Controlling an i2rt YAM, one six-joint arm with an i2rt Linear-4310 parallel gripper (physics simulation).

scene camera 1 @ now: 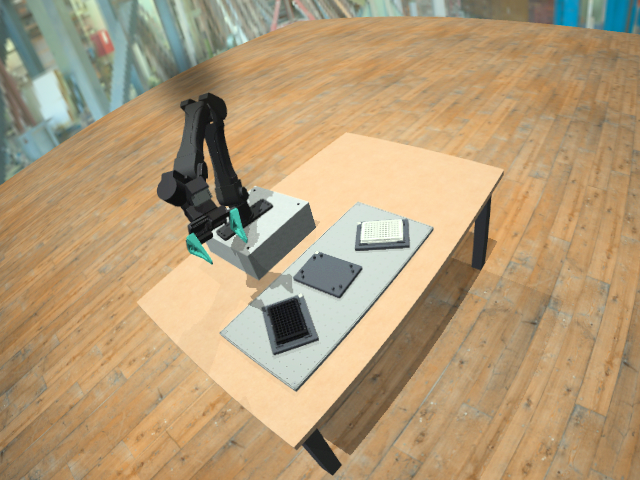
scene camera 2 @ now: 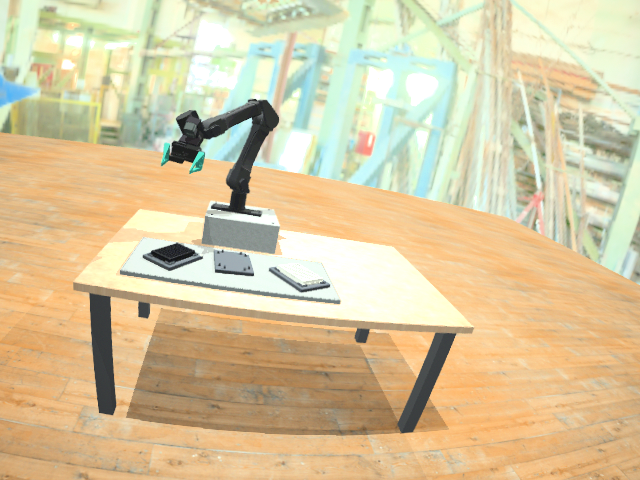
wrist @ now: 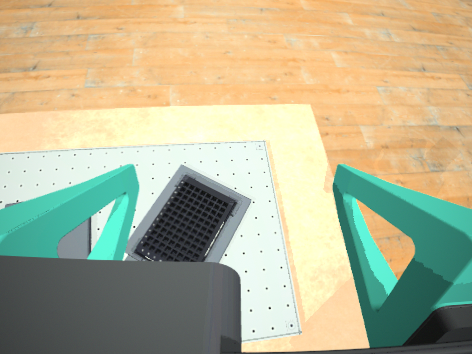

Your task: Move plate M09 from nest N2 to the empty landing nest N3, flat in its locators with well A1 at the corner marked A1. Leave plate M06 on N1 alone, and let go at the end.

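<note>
My gripper (scene camera 1: 228, 252) (scene camera 2: 177, 168) (wrist: 235, 175) is open and empty, its teal fingers wide apart, high above the table beside the arm's base. A black gridded plate (scene camera 1: 288, 321) (scene camera 2: 173, 252) (wrist: 187, 220) lies in a dark nest (scene camera 1: 311, 338) (wrist: 242, 202) at one end of the board. A white plate (scene camera 1: 381, 230) (scene camera 2: 299, 273) lies in another dark nest (scene camera 1: 382, 247) at the other end. The empty nest (scene camera 1: 328, 273) (scene camera 2: 233, 262) with small locator pegs lies between them; part of it shows behind a finger in the wrist view. Plate and nest labels are not readable.
The nests stand on a light grey perforated board (scene camera 1: 330, 320) (scene camera 2: 129, 264) (wrist: 257, 280). The arm's base stands on a grey block (scene camera 1: 284, 242) (scene camera 2: 240, 235) behind the board, on the wooden table (scene camera 1: 413, 170) (scene camera 2: 392, 294) (wrist: 295, 125).
</note>
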